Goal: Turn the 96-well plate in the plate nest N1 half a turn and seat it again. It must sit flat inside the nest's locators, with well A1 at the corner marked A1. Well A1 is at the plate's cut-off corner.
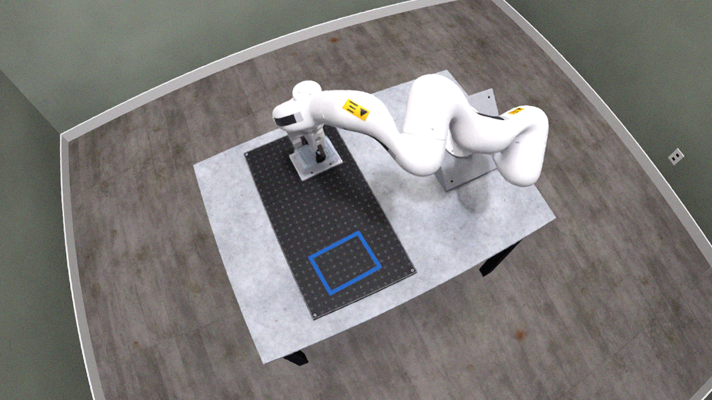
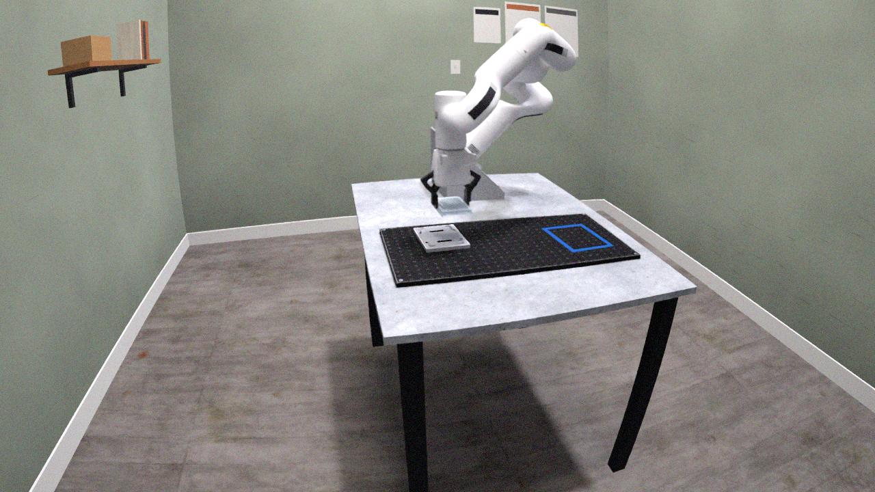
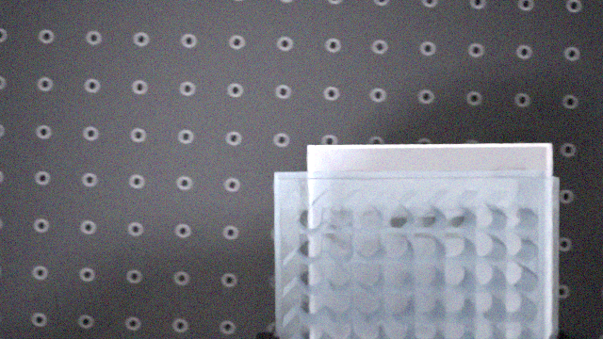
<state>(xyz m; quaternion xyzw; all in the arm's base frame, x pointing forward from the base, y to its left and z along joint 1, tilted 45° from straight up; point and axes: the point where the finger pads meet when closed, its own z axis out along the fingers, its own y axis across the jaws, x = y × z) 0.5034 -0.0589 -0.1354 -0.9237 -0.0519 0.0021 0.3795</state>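
The slotted fixture plate lies 30 mm to the right of my hand and 100 mm below it. Also, from my hand: 96-well plate (10 mm below).
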